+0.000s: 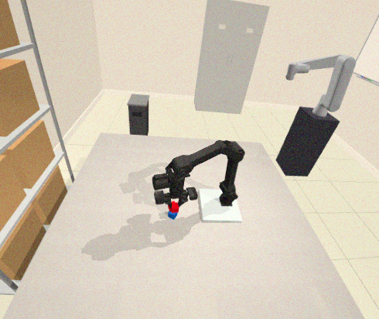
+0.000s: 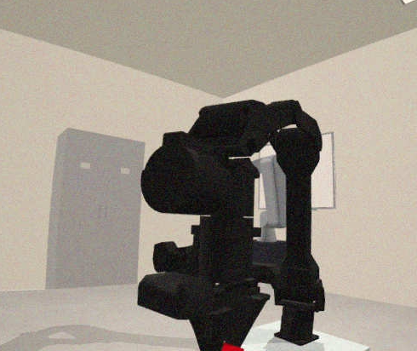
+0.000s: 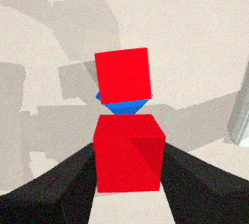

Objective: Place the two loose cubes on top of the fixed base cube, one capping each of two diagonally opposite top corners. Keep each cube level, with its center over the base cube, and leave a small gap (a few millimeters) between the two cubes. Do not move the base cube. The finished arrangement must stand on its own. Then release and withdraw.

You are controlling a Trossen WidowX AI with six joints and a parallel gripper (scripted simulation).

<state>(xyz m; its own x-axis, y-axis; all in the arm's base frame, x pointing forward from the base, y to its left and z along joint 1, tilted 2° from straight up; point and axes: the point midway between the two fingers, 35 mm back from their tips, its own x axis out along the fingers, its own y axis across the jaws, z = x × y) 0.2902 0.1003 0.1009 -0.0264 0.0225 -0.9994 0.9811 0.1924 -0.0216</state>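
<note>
Now: the blue base cube 2 cm to the right of my gripper tip and 7 cm below it.
</note>
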